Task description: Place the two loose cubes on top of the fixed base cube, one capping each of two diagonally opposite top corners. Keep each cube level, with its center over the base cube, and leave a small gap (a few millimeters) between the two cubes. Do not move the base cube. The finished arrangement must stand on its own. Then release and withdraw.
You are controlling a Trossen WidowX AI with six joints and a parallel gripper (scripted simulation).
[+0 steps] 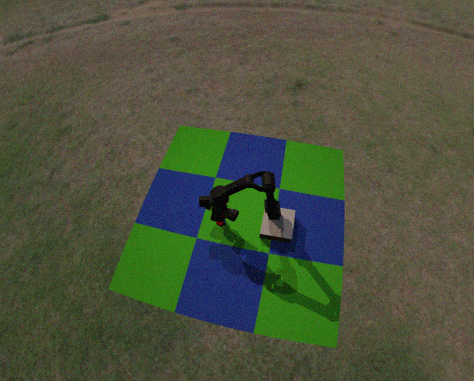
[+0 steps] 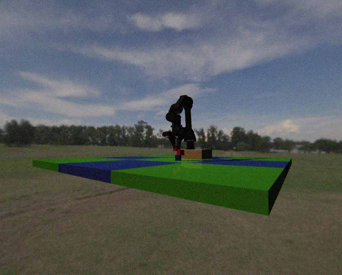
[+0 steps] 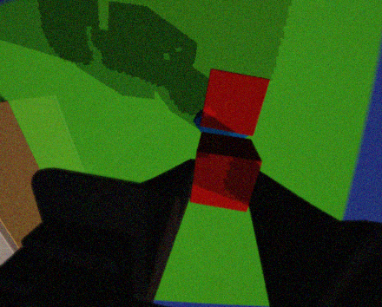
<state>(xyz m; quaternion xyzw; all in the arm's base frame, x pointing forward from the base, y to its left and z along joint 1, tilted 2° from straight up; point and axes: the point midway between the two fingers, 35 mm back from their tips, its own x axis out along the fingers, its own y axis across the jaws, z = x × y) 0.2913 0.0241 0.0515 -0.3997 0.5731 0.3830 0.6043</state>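
Right now my gripper tip is 40 mm to the right of the red cube, 30 mm above it and 10 mm short of it. Also, from my gripper tip: blue cube 60 mm below, 20 mm to the left, 10 mm ahead.
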